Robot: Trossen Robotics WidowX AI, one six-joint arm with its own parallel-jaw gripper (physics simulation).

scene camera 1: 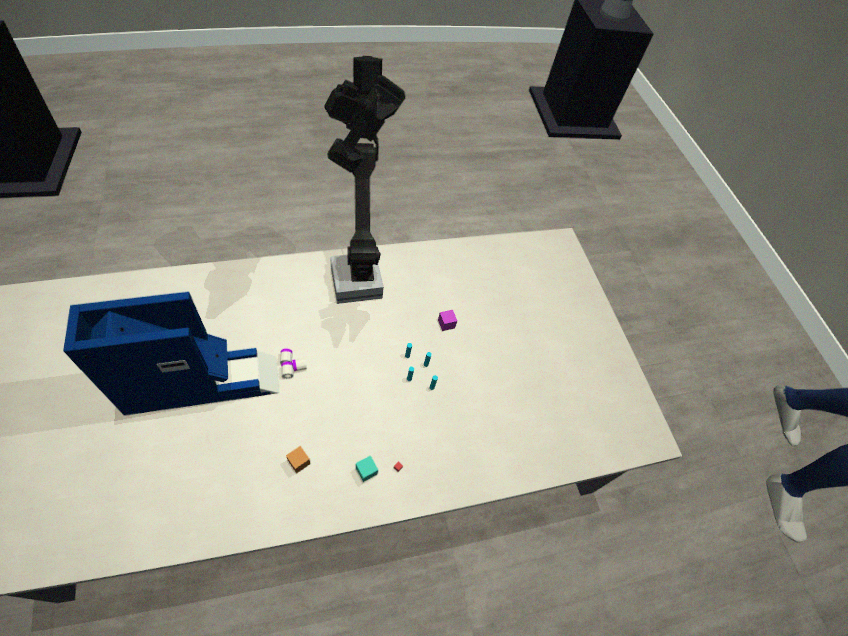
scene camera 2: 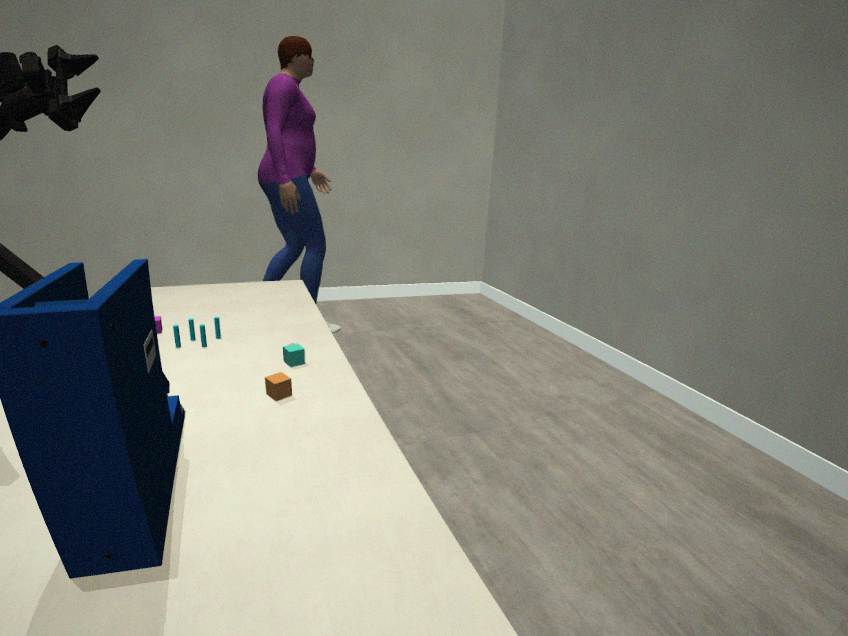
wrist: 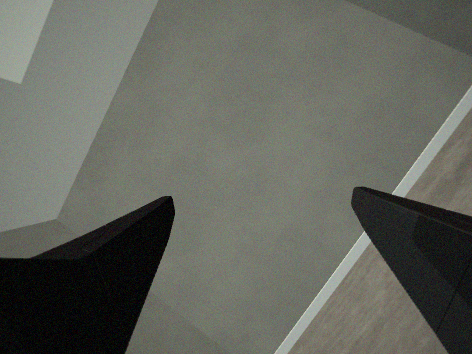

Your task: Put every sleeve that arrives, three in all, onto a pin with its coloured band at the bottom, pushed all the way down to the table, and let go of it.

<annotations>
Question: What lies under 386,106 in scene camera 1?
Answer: My gripper.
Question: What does my gripper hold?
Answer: Nothing.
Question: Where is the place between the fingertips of my gripper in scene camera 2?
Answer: At 98,72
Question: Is my gripper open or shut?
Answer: Open.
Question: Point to a blue dispenser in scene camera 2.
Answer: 98,438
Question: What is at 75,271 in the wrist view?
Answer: My gripper.
</annotations>
